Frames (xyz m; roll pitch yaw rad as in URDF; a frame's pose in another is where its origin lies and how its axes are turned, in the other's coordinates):
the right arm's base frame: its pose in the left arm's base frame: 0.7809 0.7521 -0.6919 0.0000 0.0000 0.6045
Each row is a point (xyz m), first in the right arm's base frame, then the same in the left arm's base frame.
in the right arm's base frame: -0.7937 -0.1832 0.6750
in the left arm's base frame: 0.2320 0.1503 -0.0169
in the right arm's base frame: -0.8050 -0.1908 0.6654
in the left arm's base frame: 0.2270 0.1376 -0.0265
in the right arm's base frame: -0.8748 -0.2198 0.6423
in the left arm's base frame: 0.1860 0.0741 -0.0496
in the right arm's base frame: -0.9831 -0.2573 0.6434
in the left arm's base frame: 0.1183 -0.0183 -0.0485
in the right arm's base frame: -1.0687 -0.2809 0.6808
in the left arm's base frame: 0.0612 -0.0864 -0.0111
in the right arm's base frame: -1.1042 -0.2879 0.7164
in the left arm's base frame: 0.0360 -0.1124 0.0245
